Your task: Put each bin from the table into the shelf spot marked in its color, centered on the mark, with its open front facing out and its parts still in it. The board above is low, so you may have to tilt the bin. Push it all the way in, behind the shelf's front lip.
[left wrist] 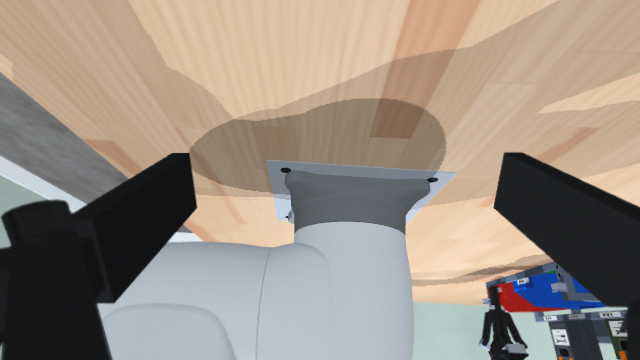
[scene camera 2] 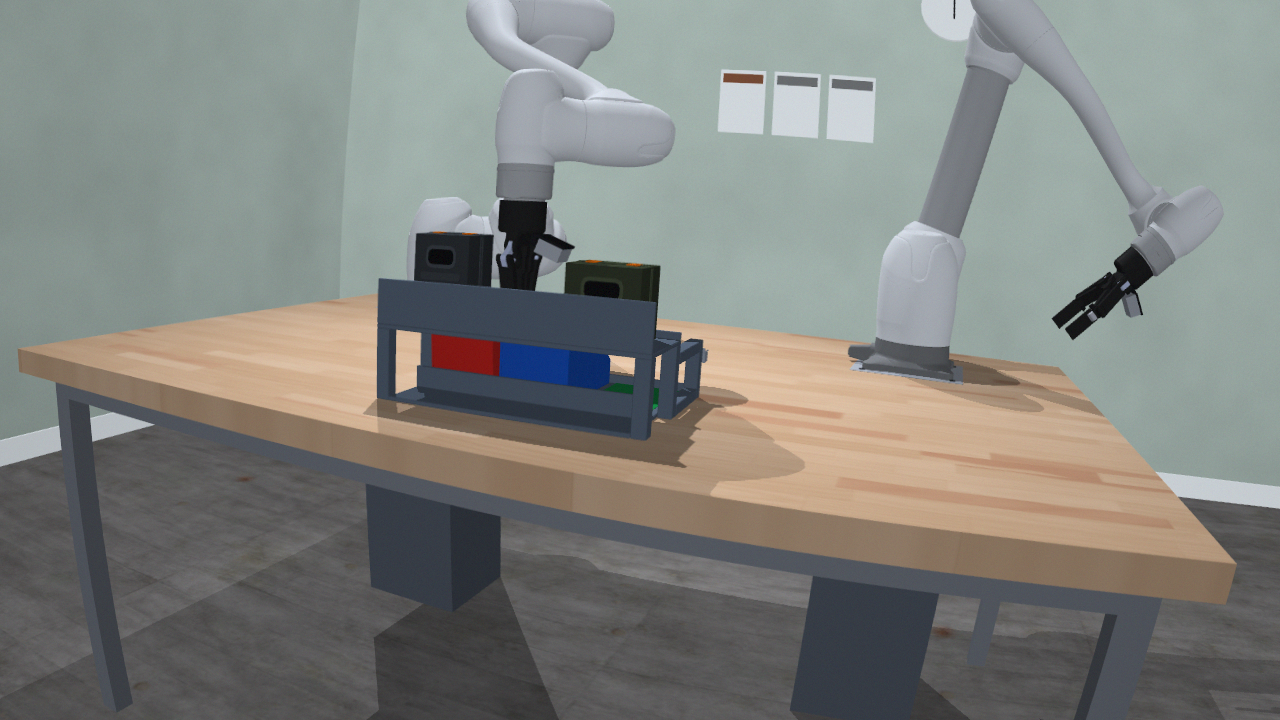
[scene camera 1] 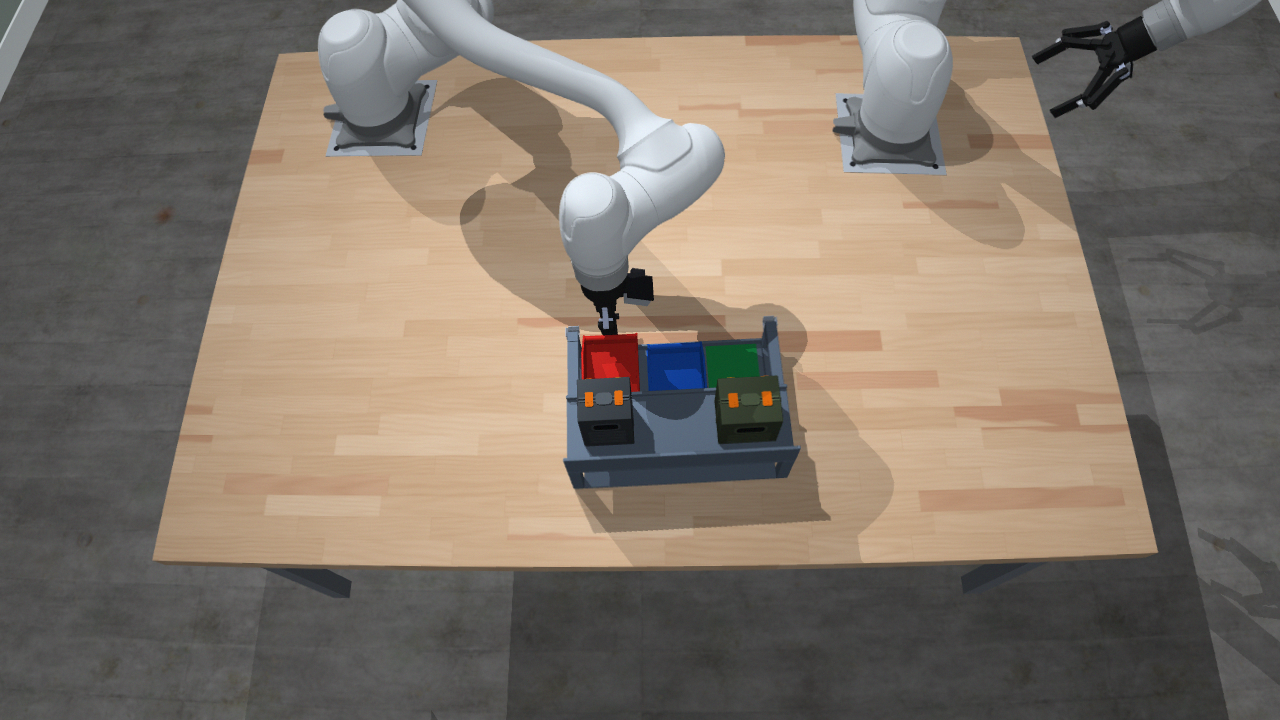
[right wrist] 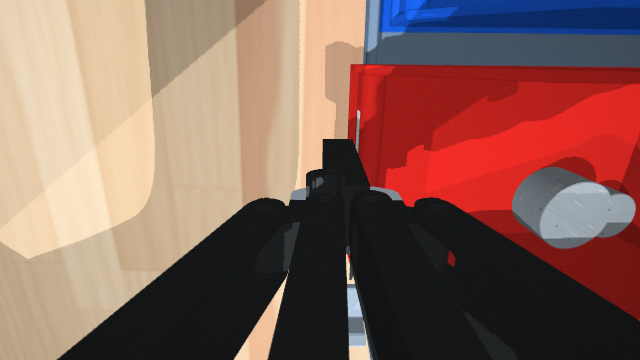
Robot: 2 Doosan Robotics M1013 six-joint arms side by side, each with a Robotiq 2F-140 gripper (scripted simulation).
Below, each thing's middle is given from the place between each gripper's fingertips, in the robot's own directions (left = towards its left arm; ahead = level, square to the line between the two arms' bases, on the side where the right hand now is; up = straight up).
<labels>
Right now the red bin [scene camera 1: 604, 356] is 9 cm ahead of my right hand [scene camera 1: 610, 337], 1 cm to the left of it and 1 cm below it. From my right hand the other things lie so: blue bin [scene camera 2: 581, 369]: 10 cm ahead, 13 cm to the left, 1 cm below.
My left hand [scene camera 1: 1043, 86] is 700 mm short of the blue bin, 760 mm to the left of it and 80 mm above it. The rest, counted from my left hand: red bin (700 mm ahead, 880 mm to the right, 70 mm below).
</labels>
